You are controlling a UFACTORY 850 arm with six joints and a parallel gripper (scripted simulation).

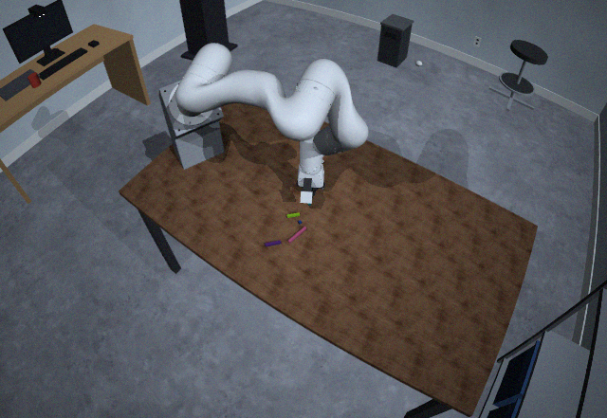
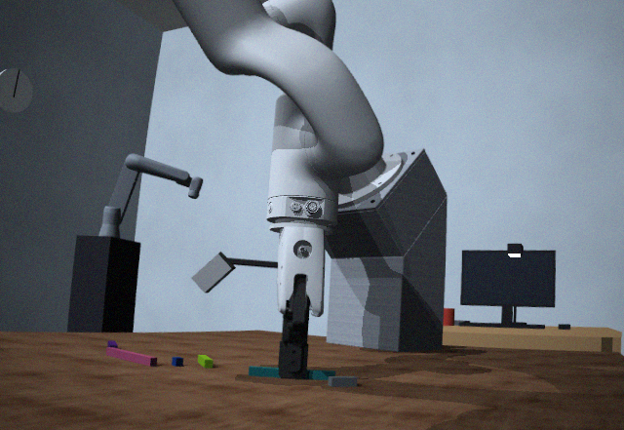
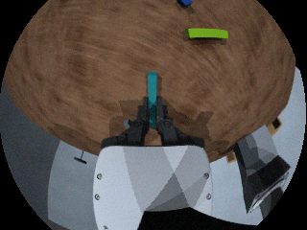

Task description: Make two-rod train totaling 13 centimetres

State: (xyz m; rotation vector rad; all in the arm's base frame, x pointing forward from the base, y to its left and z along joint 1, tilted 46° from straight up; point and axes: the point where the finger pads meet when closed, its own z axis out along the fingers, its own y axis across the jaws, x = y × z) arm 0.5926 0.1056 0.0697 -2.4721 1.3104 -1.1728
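My gripper is now 2 cm above the turquoise rod. From my hand the other things lie so: grey rod (7 cm to the left, 2 cm below, 2 cm ahead); then blue rod (14 cm to the right, 3 cm ahead, 2 cm below); then lime rod (12 cm to the right, 2 cm below, 1 cm behind).
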